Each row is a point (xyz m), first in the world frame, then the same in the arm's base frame.
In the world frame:
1: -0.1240 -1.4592 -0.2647
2: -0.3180 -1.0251 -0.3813
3: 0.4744 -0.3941 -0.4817
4: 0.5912 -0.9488 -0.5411
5: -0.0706 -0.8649 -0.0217
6: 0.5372 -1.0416 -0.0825
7: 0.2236 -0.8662 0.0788
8: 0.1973 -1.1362 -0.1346
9: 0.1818 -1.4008 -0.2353
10: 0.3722 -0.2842 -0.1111
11: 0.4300 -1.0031 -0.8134
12: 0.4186 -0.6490 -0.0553
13: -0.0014 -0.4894 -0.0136
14: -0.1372 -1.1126 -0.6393
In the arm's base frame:
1: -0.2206 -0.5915 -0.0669
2: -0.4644 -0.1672 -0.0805
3: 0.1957 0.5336 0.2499
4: 0.4262 0.0549 0.0435
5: -0.3348 -0.1265 0.3641
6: 0.2943 -0.2054 0.4133
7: -0.0741 -0.1348 0.5334
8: -0.0022 -0.3083 0.2438
9: 0.0550 -0.5172 0.0609
10: -0.0023 0.4881 0.5942
11: 0.3403 0.0887 -0.2639
12: 0.0999 0.1352 0.5362
13: -0.3419 0.2245 0.5144
14: -0.2194 -0.1345 -0.2945

